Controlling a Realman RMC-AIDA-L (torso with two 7-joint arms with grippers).
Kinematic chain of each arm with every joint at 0, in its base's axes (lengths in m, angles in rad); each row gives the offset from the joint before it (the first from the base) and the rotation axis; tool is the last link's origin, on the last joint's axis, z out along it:
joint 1: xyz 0 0 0.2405 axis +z
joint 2: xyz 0 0 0 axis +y
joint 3: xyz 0 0 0.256 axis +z
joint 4: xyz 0 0 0 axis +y
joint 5: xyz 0 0 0.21 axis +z
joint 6: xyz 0 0 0 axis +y
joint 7: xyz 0 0 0.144 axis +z
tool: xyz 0 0 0
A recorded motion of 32 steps. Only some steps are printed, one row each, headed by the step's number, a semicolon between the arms.
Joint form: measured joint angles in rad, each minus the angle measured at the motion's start. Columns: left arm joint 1, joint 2, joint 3, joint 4, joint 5, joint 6, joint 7; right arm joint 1, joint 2, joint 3, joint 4, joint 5, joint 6, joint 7.
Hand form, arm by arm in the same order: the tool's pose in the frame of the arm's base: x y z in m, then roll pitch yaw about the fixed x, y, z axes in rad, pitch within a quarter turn. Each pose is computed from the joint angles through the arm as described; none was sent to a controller.
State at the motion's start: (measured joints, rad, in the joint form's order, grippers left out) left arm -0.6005 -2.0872 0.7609 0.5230 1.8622 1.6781 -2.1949; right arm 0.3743 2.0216 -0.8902 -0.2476 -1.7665 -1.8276 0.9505
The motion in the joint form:
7: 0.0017 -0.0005 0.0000 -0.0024 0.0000 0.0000 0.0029; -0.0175 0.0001 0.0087 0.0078 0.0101 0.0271 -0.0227
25: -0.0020 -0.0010 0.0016 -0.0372 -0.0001 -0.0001 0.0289; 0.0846 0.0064 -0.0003 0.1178 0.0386 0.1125 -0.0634
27: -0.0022 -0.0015 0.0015 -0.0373 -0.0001 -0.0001 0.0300; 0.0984 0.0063 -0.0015 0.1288 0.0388 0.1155 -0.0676
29: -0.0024 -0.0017 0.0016 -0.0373 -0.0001 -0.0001 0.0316; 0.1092 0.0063 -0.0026 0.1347 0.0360 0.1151 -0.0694
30: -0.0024 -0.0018 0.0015 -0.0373 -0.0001 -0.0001 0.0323; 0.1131 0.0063 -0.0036 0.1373 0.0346 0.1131 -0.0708
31: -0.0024 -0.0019 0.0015 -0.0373 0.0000 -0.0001 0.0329; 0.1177 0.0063 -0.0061 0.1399 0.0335 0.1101 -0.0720
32: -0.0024 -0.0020 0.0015 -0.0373 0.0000 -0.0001 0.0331; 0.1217 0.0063 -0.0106 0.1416 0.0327 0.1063 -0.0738
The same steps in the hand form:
7: -0.2195 0.3210 -0.0233 2.5702 -0.3683 1.3527; 0.2921 0.2164 -0.0348 3.0600 0.7667 -0.4302
25: -0.2202 0.3175 -0.0288 2.5583 -0.3607 1.3531; 0.2765 0.2374 -0.0535 3.0707 0.7573 -0.4170
27: -0.2200 0.3175 -0.0290 2.5581 -0.3611 1.3522; 0.2738 0.2397 -0.0549 3.0658 0.7565 -0.4122
29: -0.2199 0.3175 -0.0291 2.5584 -0.3618 1.3506; 0.2714 0.2412 -0.0558 3.0586 0.7547 -0.4074
30: -0.2199 0.3175 -0.0291 2.5585 -0.3623 1.3501; 0.2704 0.2414 -0.0561 3.0540 0.7547 -0.4055
31: -0.2199 0.3174 -0.0292 2.5587 -0.3625 1.3495; 0.2691 0.2416 -0.0564 3.0475 0.7544 -0.4034
32: -0.2199 0.3174 -0.0292 2.5586 -0.3626 1.3494; 0.2680 0.2415 -0.0568 3.0403 0.7534 -0.4000

